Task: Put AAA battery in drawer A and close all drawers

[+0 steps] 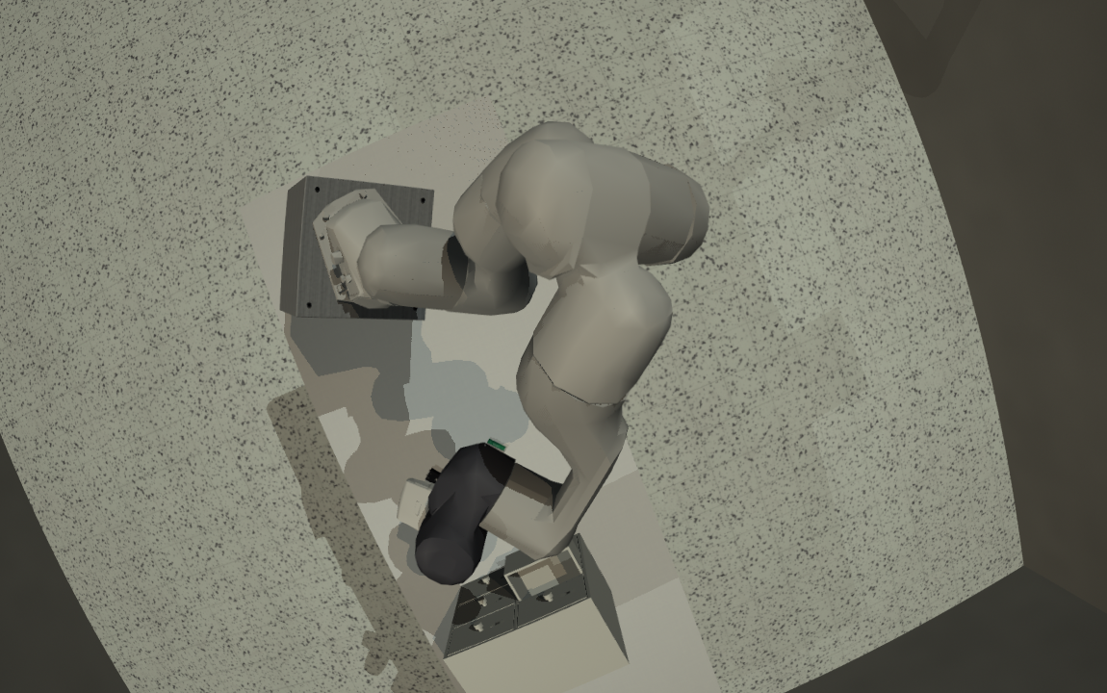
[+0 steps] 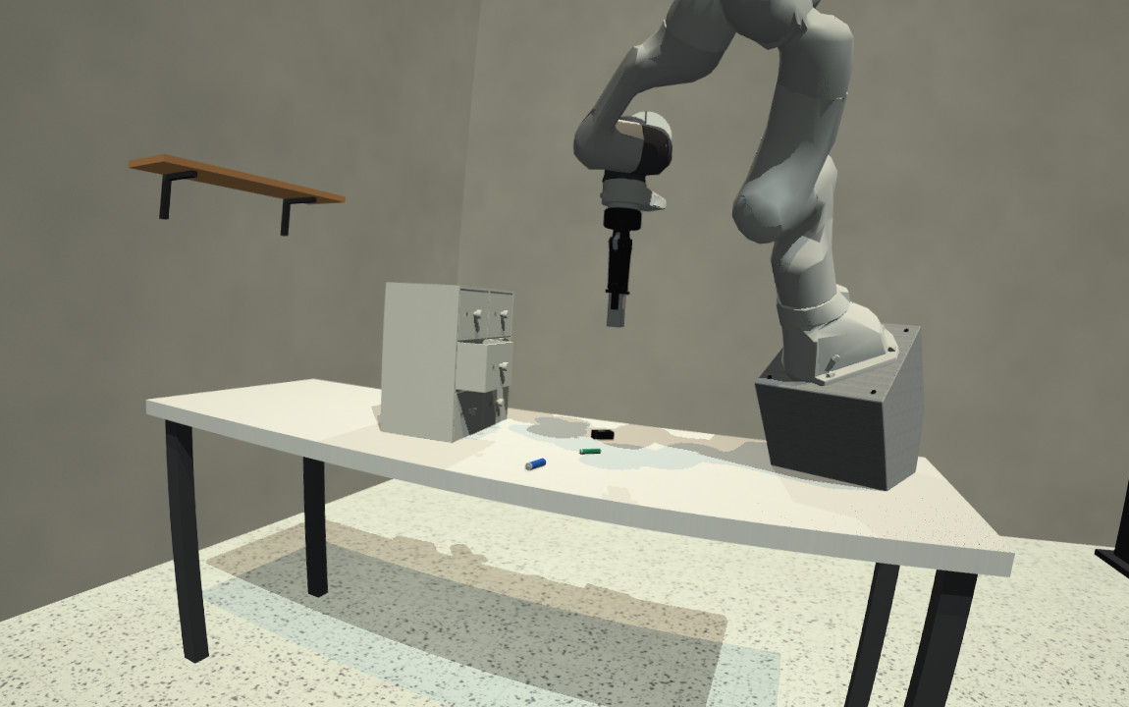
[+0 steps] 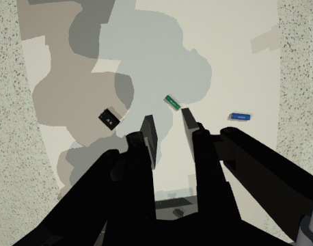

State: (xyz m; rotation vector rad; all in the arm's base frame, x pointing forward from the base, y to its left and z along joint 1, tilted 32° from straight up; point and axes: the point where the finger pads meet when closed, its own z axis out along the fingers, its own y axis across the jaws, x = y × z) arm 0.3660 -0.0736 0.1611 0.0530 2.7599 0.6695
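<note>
Now: the thin green battery 290 mm below my hand, 30 mm ahead of it and 10 mm to the left of it. Also, from my hand: thicker blue battery: 290 mm below, 170 mm to the left, 90 mm ahead; small black block: 280 mm below, 150 mm to the right, 40 mm ahead.
</note>
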